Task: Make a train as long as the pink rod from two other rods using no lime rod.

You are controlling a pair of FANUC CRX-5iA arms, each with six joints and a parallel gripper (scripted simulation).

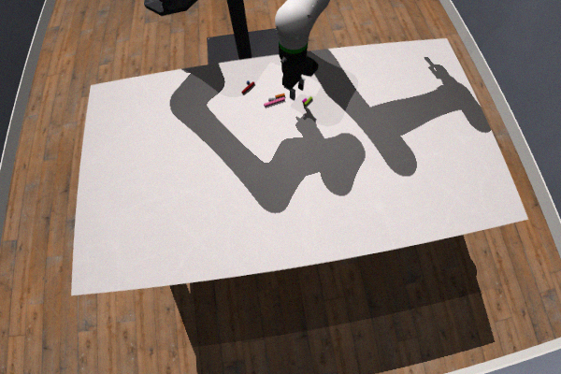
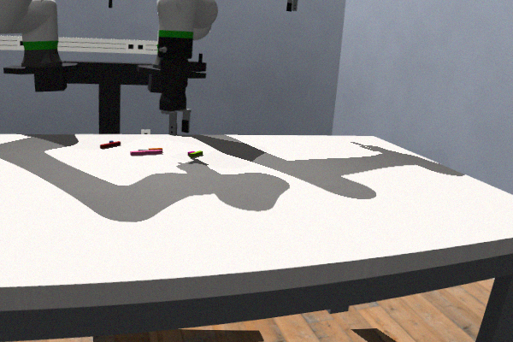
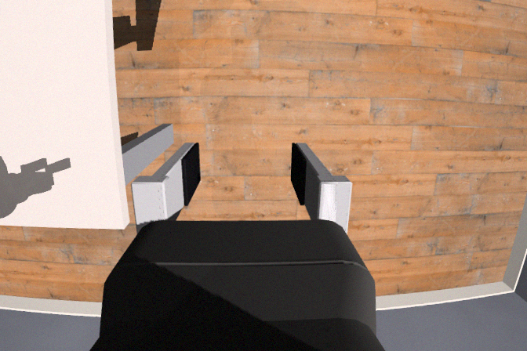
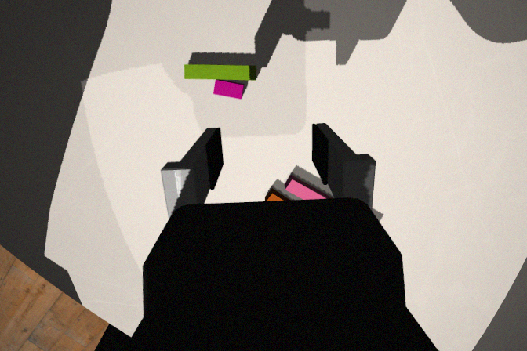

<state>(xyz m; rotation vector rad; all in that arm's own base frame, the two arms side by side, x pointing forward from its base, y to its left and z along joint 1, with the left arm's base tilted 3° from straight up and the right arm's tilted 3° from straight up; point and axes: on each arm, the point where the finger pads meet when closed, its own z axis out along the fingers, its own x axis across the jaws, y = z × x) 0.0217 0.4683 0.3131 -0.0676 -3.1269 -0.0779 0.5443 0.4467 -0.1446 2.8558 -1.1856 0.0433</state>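
My right hand is 40 mm to the right of the magenta rod and 70 mm above it. From my right hand the other things lie so: pink rod 10 mm behind, 90 mm to the right, 70 mm below; orange rod 40 mm behind, 60 mm to the right, 70 mm below; lime rod 10 mm ahead, 50 mm to the left, 70 mm below.
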